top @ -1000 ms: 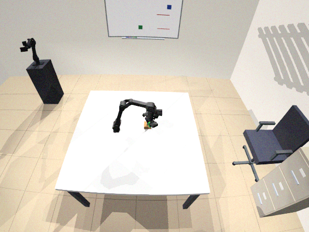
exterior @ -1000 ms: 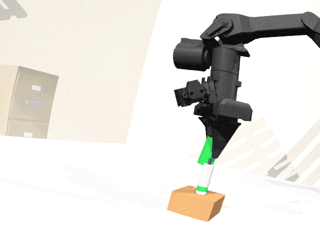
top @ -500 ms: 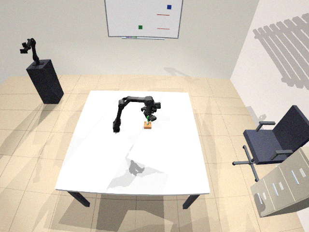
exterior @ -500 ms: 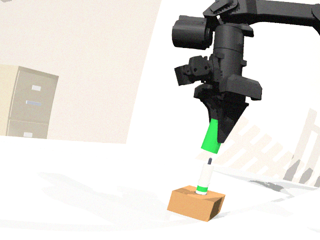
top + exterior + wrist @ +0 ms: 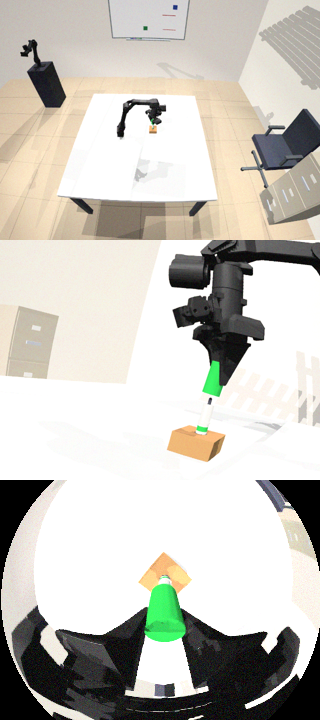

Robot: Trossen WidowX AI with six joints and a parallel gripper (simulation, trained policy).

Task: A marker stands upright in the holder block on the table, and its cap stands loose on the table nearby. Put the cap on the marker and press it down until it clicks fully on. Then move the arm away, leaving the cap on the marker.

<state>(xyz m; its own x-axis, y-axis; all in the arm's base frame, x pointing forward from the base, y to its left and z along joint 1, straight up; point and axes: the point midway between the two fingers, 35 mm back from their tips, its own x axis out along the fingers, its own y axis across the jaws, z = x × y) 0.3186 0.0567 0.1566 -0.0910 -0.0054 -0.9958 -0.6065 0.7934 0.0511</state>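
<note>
The white marker is 10 mm ahead of my gripper tip and 50 mm below it. The rest, counted from my gripper tip: green cap 10 mm ahead, 10 mm above; then orange holder block 10 mm ahead, 100 mm below.
</note>
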